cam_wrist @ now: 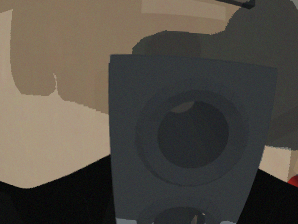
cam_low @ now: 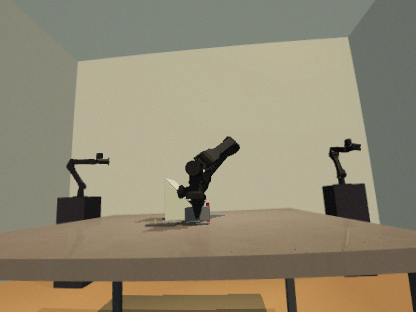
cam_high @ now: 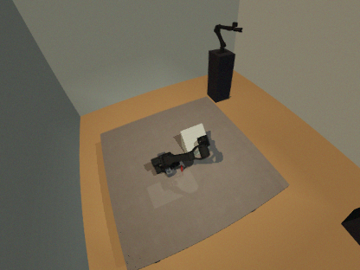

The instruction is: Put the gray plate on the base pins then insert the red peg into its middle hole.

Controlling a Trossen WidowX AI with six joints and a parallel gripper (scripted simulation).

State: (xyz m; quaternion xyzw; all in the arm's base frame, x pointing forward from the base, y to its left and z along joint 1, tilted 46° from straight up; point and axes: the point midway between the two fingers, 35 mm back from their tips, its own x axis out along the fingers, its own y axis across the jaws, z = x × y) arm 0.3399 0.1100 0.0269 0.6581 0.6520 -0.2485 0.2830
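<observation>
My gripper tip is now 10 cm past the red peg, 3 cm to the right of it and 2 cm below it. From my gripper tip the other things lie so: gray plate (3 cm above).
</observation>
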